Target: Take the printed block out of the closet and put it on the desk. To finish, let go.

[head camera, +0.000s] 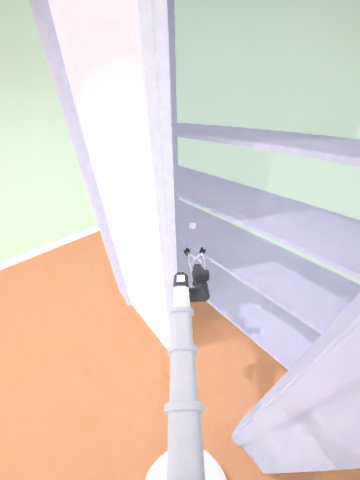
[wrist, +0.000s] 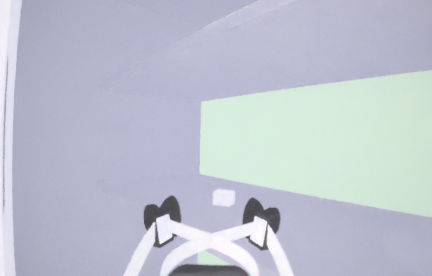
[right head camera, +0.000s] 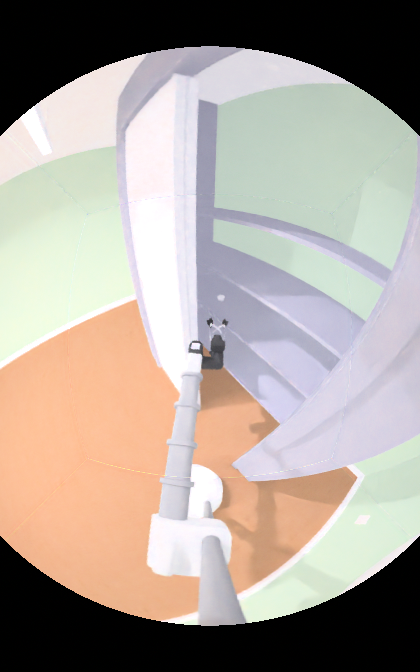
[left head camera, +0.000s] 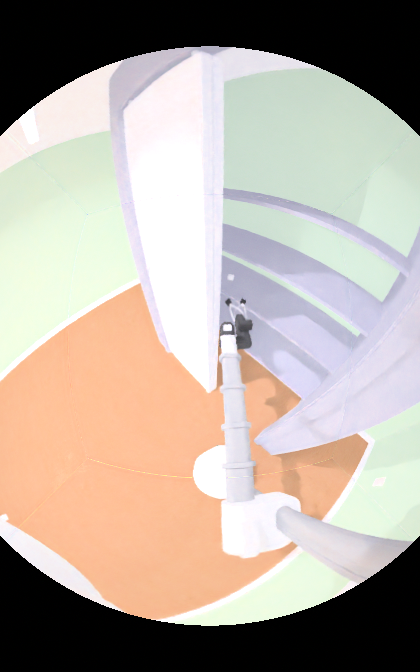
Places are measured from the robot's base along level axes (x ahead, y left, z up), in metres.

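Pixels of known places: gripper, fingertip midpoint: [head camera: 194, 248] [wrist: 212, 213].
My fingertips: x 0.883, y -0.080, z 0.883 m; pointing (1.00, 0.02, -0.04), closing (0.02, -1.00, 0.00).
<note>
Ahead of a thing's pixels: the offset from my fingertips to its top centre. "spot": to the spot under its first point. Level surfaces: height alone.
The printed block {dx +0.326, dy -0.016, dz -0.043 m} [head camera: 192, 226] [left head camera: 230, 277] [right head camera: 221, 298] [wrist: 223, 197] is a small whitish block. It rests on a shelf inside the closet [head camera: 160, 150] [left head camera: 212, 150] [right head camera: 186, 175], near the closet's left inner wall. My gripper [head camera: 195, 251] [left head camera: 236, 302] [right head camera: 217, 323] [wrist: 212, 213] is open with empty space between its fingertips. It is in front of the block and apart from it. In the wrist view the block shows beyond the fingertips, a little right of midway between them. The desk cannot be made out in these views.
The closet's left side panel {spot: dx +0.049, dy +0.358, dz +0.391 m} [head camera: 115, 175] stands close along the left of my arm [head camera: 184, 370]. Its right side [head camera: 310, 390] juts out at the lower right. A higher shelf {dz +0.538 m} [head camera: 270, 142] crosses above the block's level. A pale surface [left head camera: 45, 565] shows at the lower left in the left head view.
</note>
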